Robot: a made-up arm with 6 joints. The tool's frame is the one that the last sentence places.
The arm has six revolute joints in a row. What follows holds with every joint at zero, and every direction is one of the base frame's. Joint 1 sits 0.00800 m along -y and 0.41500 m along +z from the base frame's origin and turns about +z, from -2.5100 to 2.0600 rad. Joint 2 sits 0.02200 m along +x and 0.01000 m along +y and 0.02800 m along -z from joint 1 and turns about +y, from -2.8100 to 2.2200 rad. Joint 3 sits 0.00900 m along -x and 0.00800 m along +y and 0.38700 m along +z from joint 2 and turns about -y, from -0.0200 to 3.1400 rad. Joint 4 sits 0.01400 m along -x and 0.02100 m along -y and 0.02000 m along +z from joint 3 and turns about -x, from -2.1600 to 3.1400 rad. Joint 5 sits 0.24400 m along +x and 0.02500 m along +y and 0.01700 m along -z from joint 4 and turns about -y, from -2.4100 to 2.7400 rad. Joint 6 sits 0.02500 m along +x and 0.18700 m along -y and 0.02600 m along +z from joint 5 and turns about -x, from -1.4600 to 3.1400 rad. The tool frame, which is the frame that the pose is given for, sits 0.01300 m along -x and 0.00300 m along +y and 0.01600 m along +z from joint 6; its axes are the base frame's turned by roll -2.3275, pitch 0.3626 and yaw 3.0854 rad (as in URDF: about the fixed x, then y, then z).
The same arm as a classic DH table. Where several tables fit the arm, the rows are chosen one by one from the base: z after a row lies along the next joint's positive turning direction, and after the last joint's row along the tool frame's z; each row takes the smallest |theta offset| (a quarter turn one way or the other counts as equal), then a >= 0, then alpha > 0; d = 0 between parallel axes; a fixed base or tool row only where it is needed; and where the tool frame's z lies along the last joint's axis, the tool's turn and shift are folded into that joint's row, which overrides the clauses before.
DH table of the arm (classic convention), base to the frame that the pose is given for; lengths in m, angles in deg. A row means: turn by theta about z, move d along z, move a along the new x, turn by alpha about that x. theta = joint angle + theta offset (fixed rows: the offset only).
base (fixed): theta0 -90.00; d 0.0000; a 0.0080; alpha 0.00
joint 1: theta0 90.00; d 0.3870; a 0.0220; alpha -90.00
joint 2: theta0 88.67; d 0.0000; a -0.3871; alpha 180.00
joint 3: theta0 -1.33; d 0.0030; a -0.0200; alpha 90.00
joint 4: theta0 0.00; d -0.2300; a 0.0170; alpha -90.00
joint 5: theta0 0.00; d 0.1620; a -0.0260; alpha 90.00
joint 6: theta0 -40.95; d -0.0146; a -0.0101; alpha -101.67
tool (fixed): theta0 -72.40; d -0.0130; a 0.0000; alpha 0.00
Joint limits (deg, base to tool): -143.81..118.03 -161.00..127.20 -1.15..179.91 -123.76..179.91 -138.08..156.99 -83.65..179.91

